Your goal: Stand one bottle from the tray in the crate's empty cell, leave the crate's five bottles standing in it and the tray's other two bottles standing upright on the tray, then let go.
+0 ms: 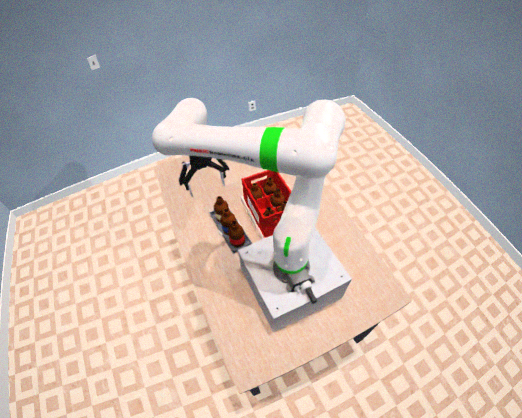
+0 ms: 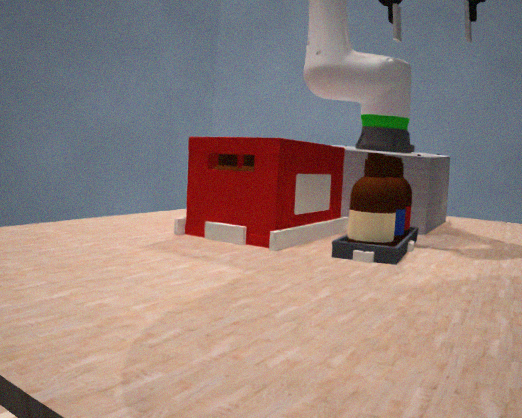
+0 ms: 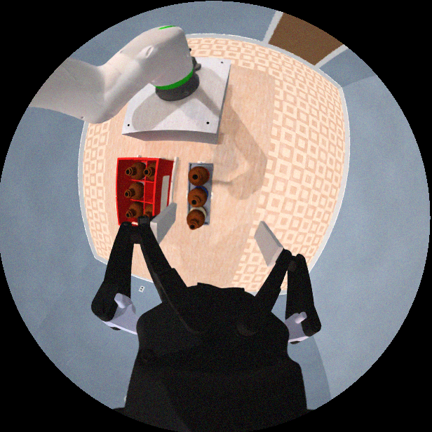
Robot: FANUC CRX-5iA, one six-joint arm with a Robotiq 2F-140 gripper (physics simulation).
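Seen in the pictures: gripper, between the fingertips: (image 1: pixel 207 189) (image 2: pixel 432 39); arm's base, origin of its link: (image 1: pixel 291 267) (image 2: pixel 383 150).
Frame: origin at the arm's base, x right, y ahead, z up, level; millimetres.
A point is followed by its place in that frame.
Observation:
The red crate (image 1: pixel 270 228) @(x 19, y 279, z -105 mm) (image 2: pixel 235 195) @(x 51, y 554, z -106 mm) (image 3: pixel 161 169) holds five brown bottles; its empty cell (image 1: pixel 264 202) @(x 57, y 459, z -130 mm) (image 3: pixel 149 192) is the middle one of the row nearer the tray. The dark tray (image 2: pixel 345 251) @(x -148, y 541, z -173 mm) (image 3: pixel 209 210) beside it carries three upright brown bottles in a line: cream-label bottle (image 1: pixel 220 206) @(x -170, y 464, z -64 mm) (image 2: pixel 372 226) @(x -180, y 519, z -134 mm) (image 3: pixel 195 219) farthest from the robot base, blue-label bottle (image 1: pixel 228 219) @(x -156, y 374, z -65 mm) (image 3: pixel 198 196) in the middle, red-label bottle (image 1: pixel 236 235) @(x -147, y 283, z -79 mm) (image 3: pixel 198 176) nearest the base. My gripper (image 1: pixel 207 187) @(x -221, y 354, z 195 mm) (image 2: pixel 433 38) @(x -221, y 354, z 195 mm) (image 3: pixel 217 220) is open and empty, high above the table beyond the tray's cream-label end.
The robot base block (image 1: pixel 325 260) @(x 140, y -26, z 6 mm) (image 2: pixel 432 195) @(x -168, y 105, z -100 mm) (image 3: pixel 215 100) stands close to the near ends of crate and tray. Pale strips (image 2: pixel 307 234) @(x -35, y 455, z -170 mm) edge the crate's foot. The arm (image 1: pixel 225 142) @(x -168, y 107, z 605 mm) passes high above the crate side. The table edge runs along the tray's outer side.

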